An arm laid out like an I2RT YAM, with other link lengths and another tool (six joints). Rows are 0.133 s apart.
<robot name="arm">
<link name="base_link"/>
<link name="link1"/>
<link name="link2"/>
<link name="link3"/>
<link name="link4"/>
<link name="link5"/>
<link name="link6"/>
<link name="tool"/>
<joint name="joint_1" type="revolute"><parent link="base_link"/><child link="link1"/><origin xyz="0.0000 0.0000 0.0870"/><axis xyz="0 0 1"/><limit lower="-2.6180" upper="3.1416"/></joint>
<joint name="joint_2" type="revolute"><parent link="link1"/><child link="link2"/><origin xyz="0.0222 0.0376 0.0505"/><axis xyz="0 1 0"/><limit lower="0.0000" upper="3.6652"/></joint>
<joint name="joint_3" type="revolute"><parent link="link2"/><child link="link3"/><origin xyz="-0.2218 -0.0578 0.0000"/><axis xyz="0 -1 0"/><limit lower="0.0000" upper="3.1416"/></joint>
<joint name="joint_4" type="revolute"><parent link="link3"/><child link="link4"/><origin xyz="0.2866 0.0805 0.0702"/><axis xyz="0 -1 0"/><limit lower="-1.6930" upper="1.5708"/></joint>
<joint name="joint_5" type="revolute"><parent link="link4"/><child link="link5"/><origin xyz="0.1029 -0.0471 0.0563"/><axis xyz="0 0 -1"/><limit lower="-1.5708" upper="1.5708"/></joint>
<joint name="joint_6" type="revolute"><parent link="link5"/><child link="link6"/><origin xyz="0.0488 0.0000 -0.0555"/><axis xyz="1 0 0"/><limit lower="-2.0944" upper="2.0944"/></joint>
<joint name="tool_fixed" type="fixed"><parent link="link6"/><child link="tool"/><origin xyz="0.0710 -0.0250 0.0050" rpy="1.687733 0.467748 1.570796"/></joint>
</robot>
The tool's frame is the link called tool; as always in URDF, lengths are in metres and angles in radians.
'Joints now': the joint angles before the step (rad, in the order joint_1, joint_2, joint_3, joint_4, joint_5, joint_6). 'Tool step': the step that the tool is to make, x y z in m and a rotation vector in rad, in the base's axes. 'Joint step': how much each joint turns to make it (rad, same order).
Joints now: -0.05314, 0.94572, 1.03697, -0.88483, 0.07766, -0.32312
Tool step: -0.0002, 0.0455, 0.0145, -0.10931, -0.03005, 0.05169
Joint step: 0.19967, 0.00567, 0.02496, 0.00130, 0.18281, 0.02617
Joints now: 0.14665, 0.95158, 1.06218, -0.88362, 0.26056, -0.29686
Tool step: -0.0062, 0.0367, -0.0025, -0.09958, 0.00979, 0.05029
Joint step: 0.15958, 0.02177, 0.00116, -0.01512, 0.14421, 0.01151
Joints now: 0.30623, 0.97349, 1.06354, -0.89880, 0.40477, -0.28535
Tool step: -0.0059, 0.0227, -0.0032, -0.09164, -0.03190, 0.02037
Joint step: 0.11131, -0.00212, -0.03709, 0.03293, 0.13292, -0.00127
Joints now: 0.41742, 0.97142, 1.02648, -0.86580, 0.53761, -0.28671
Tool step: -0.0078, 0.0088, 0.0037, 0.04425, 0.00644, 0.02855
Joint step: 0.02686, -0.01677, 0.01377, -0.03414, -0.03231, 0.03259
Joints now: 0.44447, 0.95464, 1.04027, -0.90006, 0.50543, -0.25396
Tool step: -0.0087, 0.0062, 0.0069, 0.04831, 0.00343, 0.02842
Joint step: 0.01885, -0.02394, 0.01835, -0.03685, -0.03918, 0.02710
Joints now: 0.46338, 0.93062, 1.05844, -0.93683, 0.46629, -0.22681
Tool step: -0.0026, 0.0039, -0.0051, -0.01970, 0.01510, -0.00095
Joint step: 0.02274, 0.01075, -0.00278, -0.01417, 0.02390, 0.01143
